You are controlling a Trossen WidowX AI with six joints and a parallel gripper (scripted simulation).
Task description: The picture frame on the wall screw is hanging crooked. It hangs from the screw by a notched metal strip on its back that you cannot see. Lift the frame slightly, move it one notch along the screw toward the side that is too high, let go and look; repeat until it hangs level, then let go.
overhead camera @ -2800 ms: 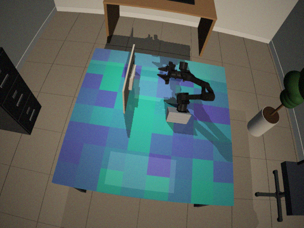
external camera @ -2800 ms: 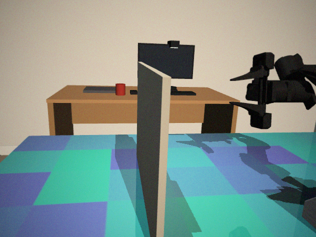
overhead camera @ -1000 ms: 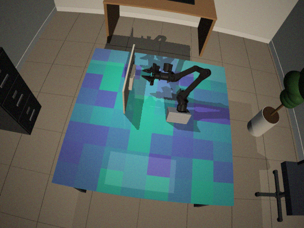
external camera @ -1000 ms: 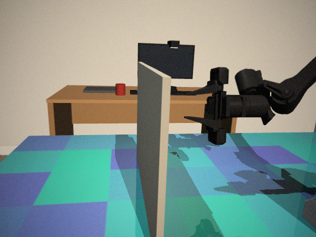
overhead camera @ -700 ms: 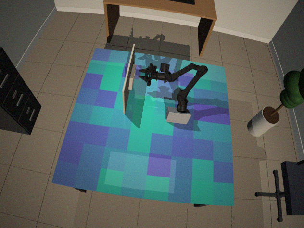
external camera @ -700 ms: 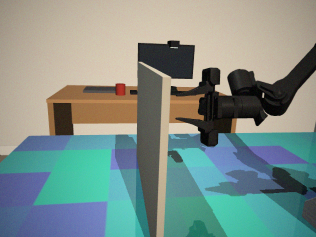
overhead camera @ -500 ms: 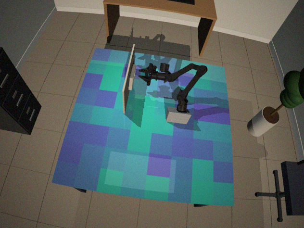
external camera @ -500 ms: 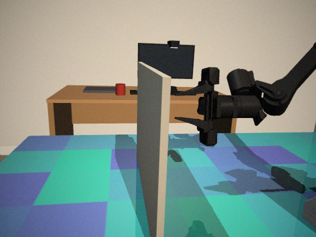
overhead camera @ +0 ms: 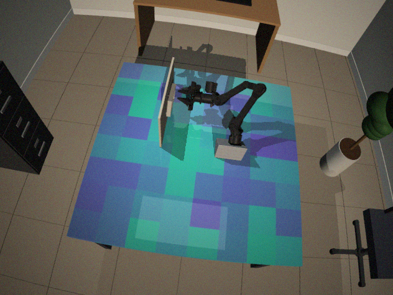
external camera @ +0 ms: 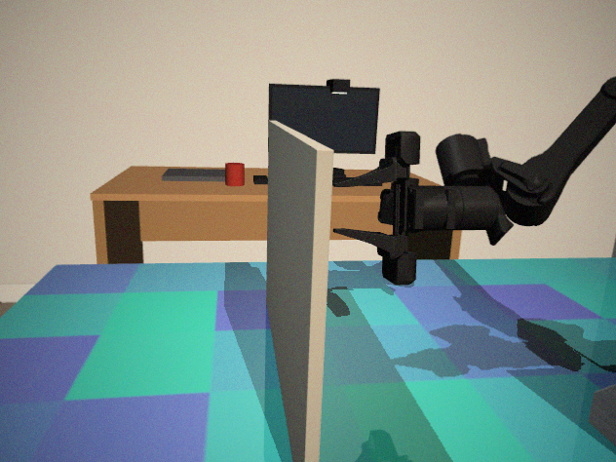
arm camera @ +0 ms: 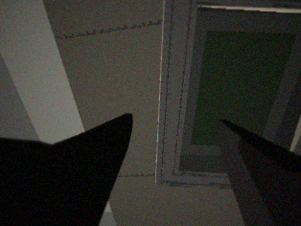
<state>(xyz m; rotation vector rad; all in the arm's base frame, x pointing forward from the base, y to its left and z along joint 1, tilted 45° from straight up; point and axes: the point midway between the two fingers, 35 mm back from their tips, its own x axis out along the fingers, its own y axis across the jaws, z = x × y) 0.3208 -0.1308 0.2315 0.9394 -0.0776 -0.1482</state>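
My gripper tip is 40 mm short of the picture frame and 50 mm above it. Round my gripper tip: wall panel: 60 mm ahead, 10 mm to the left, 60 mm below.
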